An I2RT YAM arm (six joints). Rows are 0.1 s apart.
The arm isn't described. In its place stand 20 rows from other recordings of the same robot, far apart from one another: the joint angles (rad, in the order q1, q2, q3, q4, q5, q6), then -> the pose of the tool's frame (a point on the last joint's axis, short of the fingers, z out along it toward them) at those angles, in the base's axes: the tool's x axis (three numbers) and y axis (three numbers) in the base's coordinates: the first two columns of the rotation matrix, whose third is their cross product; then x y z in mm.
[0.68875 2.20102 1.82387 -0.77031 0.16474 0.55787] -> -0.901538 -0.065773 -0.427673 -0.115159 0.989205 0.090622 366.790 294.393 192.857
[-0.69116 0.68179 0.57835 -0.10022 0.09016 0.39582] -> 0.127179 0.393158 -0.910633 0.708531 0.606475 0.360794 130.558 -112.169 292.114
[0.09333 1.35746 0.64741 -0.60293 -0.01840 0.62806] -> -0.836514 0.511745 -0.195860 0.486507 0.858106 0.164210 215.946 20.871 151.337
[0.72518 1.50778 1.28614 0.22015 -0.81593 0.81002] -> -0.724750 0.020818 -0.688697 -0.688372 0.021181 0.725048 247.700 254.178 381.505
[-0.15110 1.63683 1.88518 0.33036 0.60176 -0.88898] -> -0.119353 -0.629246 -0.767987 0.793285 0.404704 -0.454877 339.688 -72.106 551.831
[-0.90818 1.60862 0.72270 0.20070 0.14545 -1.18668] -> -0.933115 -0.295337 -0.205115 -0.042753 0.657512 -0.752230 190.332 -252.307 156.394
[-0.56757 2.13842 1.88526 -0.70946 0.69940 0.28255] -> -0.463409 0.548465 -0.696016 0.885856 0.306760 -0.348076 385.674 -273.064 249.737
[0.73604 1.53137 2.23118 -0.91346 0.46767 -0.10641] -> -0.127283 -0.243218 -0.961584 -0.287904 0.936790 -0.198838 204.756 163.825 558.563
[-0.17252 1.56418 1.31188 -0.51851 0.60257 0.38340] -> -0.433807 0.388430 -0.812978 0.759370 0.643258 -0.097862 336.018 -79.032 302.445
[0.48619 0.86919 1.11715 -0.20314 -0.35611 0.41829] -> -0.266772 0.289623 -0.919212 -0.697653 0.599996 0.391517 153.024 94.912 438.251
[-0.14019 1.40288 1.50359 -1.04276 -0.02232 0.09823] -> -0.784545 0.209731 -0.583526 0.204628 0.975913 0.075642 275.441 -38.066 369.483
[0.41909 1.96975 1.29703 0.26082 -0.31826 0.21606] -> -0.496212 0.001854 -0.868199 -0.554945 0.768370 0.318815 406.847 193.439 207.871
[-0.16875 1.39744 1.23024 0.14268 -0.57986 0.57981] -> -0.239072 0.505645 -0.828956 -0.320937 0.764583 0.558938 328.371 -36.158 389.390
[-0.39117 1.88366 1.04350 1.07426 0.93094 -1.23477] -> -0.825222 -0.269404 -0.496417 0.515377 0.000414 -0.856964 360.834 -179.707 244.359
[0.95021 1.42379 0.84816 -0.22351 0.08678 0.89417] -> -0.865505 0.124906 -0.485076 -0.160509 0.848184 0.504797 174.546 238.885 213.156
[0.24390 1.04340 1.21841 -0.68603 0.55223 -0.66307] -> -0.520794 -0.669628 -0.529501 -0.104220 0.665488 -0.739097 207.250 32.331 392.358
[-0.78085 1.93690 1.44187 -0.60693 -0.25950 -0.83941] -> -0.868260 -0.152294 -0.472156 -0.072229 0.980381 -0.183399 295.942 -280.402 199.704
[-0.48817 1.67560 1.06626 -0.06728 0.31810 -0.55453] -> -0.818119 -0.131819 -0.559737 0.270635 0.770576 -0.577036 318.843 -181.925 217.526
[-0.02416 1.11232 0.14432 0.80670 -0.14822 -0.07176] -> -0.151407 -0.067274 -0.986180 -0.133024 0.989993 -0.047111 199.346 0.442 164.896
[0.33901 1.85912 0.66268 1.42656 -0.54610 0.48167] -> -0.161937 0.362670 -0.917740 -0.774133 0.530055 0.346063 316.547 131.227 184.330
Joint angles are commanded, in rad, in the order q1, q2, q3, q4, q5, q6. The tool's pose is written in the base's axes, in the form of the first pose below.
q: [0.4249 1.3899 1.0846 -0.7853 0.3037 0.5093]
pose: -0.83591 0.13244 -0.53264 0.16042 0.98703 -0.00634 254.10 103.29 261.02
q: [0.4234 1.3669 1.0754 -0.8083 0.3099 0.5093]
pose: -0.83859 0.13140 -0.52868 0.16463 0.98622 -0.01602 248.26 99.97 262.94
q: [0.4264 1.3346 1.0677 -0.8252 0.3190 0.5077]
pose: -0.83318 0.12855 -0.53785 0.16462 0.98617 -0.01931 241.36 97.38 267.74
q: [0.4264 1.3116 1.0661 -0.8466 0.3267 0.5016]
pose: -0.83221 0.12213 -0.54084 0.16311 0.98620 -0.02828 236.15 94.73 271.73
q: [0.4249 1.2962 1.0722 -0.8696 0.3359 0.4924]
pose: -0.83194 0.11346 -0.54314 0.16118 0.98608 -0.04089 232.65 92.39 276.10
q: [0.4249 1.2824 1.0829 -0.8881 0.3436 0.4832]
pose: -0.82849 0.10529 -0.55002 0.15742 0.98635 -0.04829 229.89 90.85 281.65
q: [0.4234 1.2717 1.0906 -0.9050 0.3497 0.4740]
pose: -0.82750 0.09744 -0.55294 0.15427 0.98638 -0.05705 227.53 89.16 285.60
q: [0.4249 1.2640 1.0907 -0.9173 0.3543 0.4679]
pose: -0.82971 0.08887 -0.55108 0.14969 0.98651 -0.06628 225.17 88.32 286.79
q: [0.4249 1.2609 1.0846 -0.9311 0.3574 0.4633]
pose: -0.83800 0.08036 -0.53972 0.14620 0.98600 -0.08020 223.06 87.26 285.00
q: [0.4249 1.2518 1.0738 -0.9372 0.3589 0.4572]
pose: -0.84234 0.07252 -0.53404 0.14118 0.98599 -0.08879 220.34 85.97 283.47
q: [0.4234 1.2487 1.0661 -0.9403 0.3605 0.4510]
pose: -0.84647 0.06589 -0.52835 0.13752 0.98570 -0.09740 219.16 84.99 281.71
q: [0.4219 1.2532 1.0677 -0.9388 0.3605 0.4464]
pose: -0.84767 0.06232 -0.52685 0.13497 0.98573 -0.10056 220.23 85.09 281.29
